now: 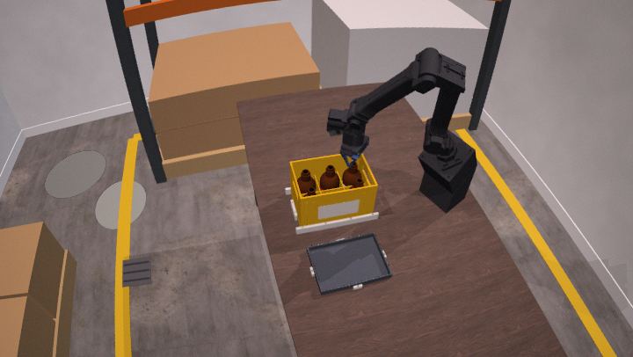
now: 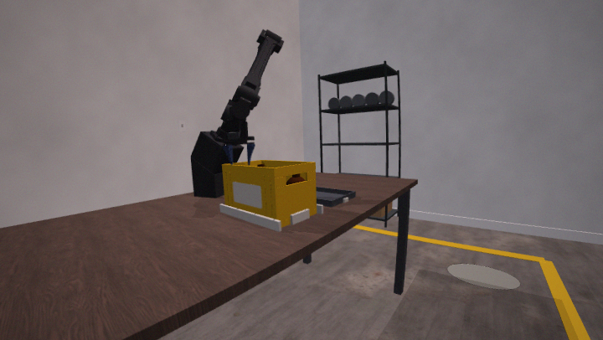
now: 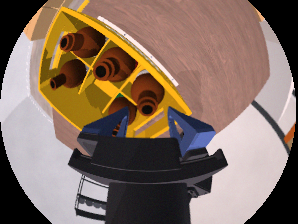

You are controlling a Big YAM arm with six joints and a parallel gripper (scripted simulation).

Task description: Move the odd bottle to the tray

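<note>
Now: hand 9 cm above the yellow crate, 8 cm short of it and 6 cm to the right of it. From my hand the other things lie so: glass bottle 16 cm ahead, 12 cm to the left, 9 cm below; dark tray 33 cm to the left, 16 cm below, 6 cm ahead.
</note>
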